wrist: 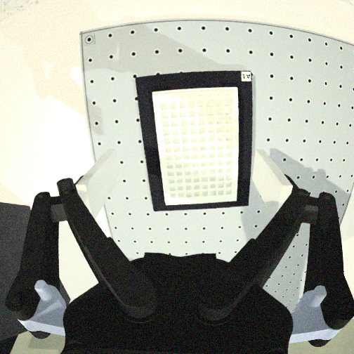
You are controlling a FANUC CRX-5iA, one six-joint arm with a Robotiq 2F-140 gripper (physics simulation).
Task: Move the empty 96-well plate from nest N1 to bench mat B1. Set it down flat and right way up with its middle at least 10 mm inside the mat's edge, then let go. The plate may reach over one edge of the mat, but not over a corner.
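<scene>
The white 96-well plate [197, 145] sits in a black rectangular nest [145, 130], which has a small tag reading A1 at its upper right corner. The plate looks flat, with its wells facing up and its long side running up and down the view. My gripper [184, 163] is wide open, with one pale finger pad to the left of the nest and one to the right. The pads are apart from the plate and appear to be above it. The bench mat B1 cannot be made out in this view.
The nest stands on a light grey perforated board [180, 40] with a curved-looking far edge. A dark grey surface [12, 250] shows at the lower left, partly behind the gripper's linkage. Shadows fall on the board right of the nest.
</scene>
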